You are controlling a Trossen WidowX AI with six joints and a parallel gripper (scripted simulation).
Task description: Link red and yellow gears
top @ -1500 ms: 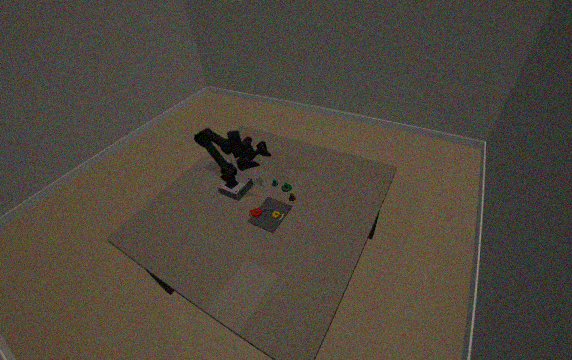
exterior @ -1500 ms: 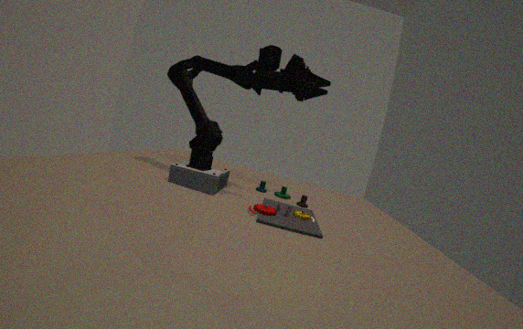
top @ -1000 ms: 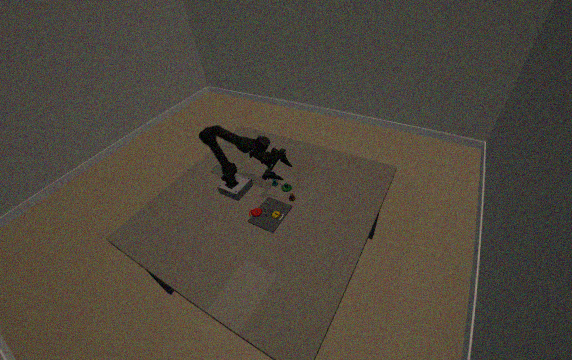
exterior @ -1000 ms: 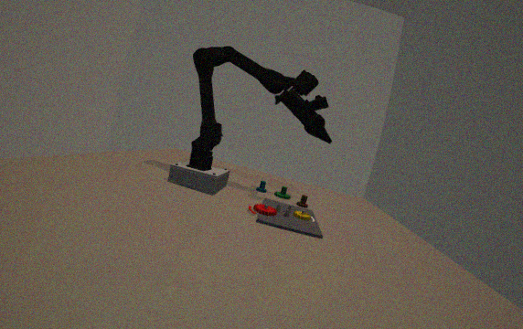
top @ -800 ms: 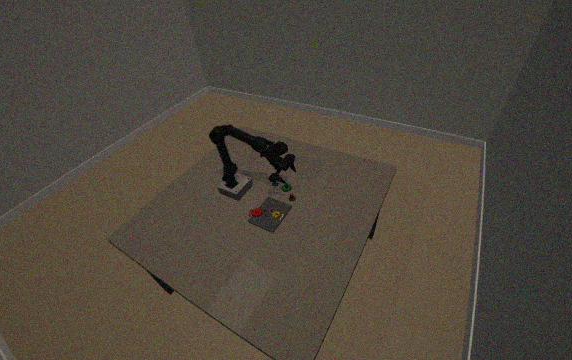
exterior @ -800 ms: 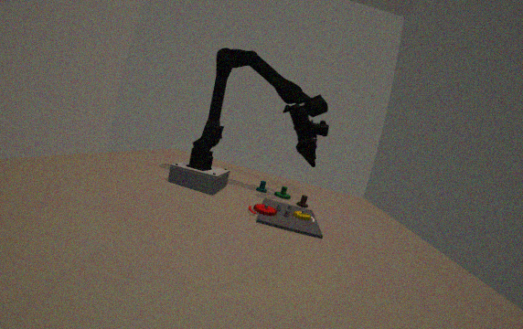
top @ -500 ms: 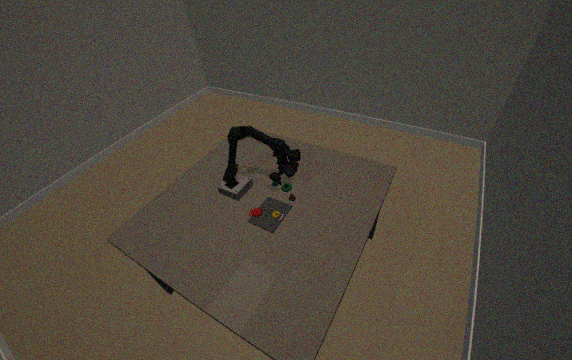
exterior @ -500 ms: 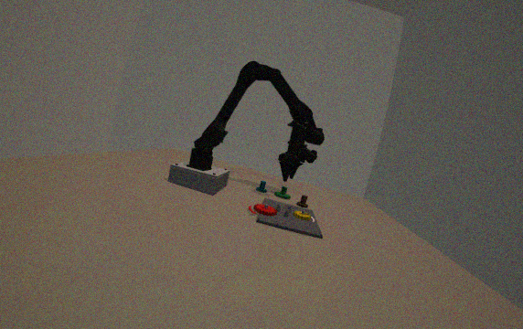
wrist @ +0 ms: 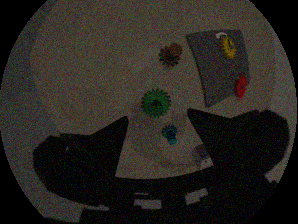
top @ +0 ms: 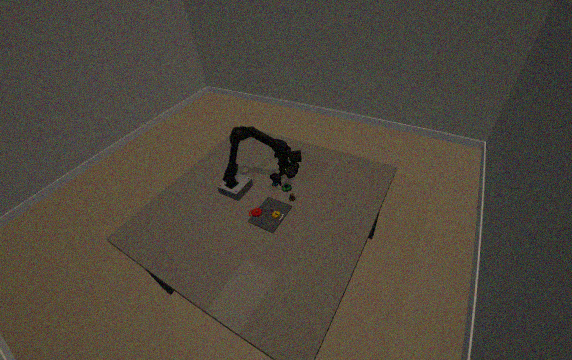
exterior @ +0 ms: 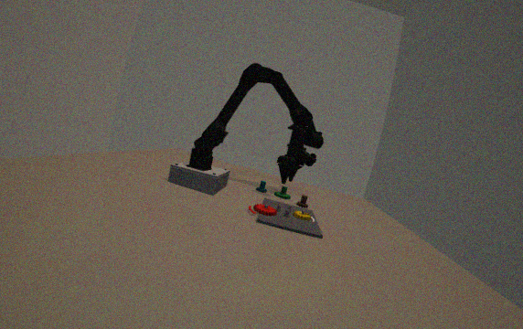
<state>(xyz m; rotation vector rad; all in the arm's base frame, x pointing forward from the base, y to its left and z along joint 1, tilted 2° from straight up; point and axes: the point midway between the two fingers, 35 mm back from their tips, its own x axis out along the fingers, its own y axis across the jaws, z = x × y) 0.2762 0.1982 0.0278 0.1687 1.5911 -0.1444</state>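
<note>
My gripper tip is now 40 mm above the green gear. From my gripper tip the other things lie so: yellow gear 80 mm ahead, 210 mm to the right, 40 mm below; brown gear 80 mm ahead, 60 mm to the right, 40 mm below; teal gear 90 mm behind, 10 mm to the right, 40 mm below.
</note>
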